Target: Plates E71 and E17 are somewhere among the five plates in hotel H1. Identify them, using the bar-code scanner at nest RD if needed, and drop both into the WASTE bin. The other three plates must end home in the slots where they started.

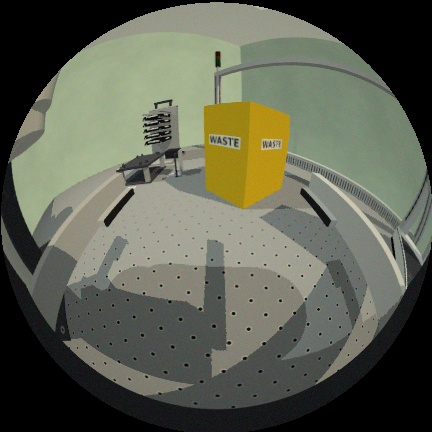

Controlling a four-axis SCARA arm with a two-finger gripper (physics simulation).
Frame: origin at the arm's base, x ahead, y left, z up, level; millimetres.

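Seen in the pictures: gripper, fingertip midpoint: (216, 176).
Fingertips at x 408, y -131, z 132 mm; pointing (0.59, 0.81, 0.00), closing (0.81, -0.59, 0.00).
Observation:
Pixels of each thing's middle, then the offset from my fingertips to it. Level surfaces: height alone.
- yellow WASTE bin, body centre: (248, 148) 195 mm ahead, 146 mm left, 19 mm down
- grey hotel, body centre: (161, 128) 140 mm ahead, 622 mm left, 33 mm up
- low dark platform, body centre: (142, 165) 4 mm ahead, 443 mm left, 84 mm down
- small dark device, body centre: (174, 161) 96 mm ahead, 360 mm left, 78 mm down
- signal tower, body centre: (217, 61) 616 mm ahead, 836 mm left, 599 mm up
- perforated deck, its level: 119 mm down
My gripper (216, 176) is open, with its two black-padded fingers wide apart at left and right and no plate between them. The yellow WASTE bin (227, 167) stands upright ahead, beyond the fingertips and slightly right of centre. Its inside is hidden. A grey hotel (173, 122) with a top handle and several dark shelf levels stands at the back left. Its label is not readable, and I cannot tell which levels hold plates. Plate codes do not show. I cannot identify nest RD for certain.
A low dark platform (142, 161) on grey supports stands before the hotel, with a small dark device (172, 153) on a stand beside it. A signal tower (218, 59) rises behind the bin. A grey rail (295, 63) arches at right. The perforated deck (250, 300) carries arm shadows.

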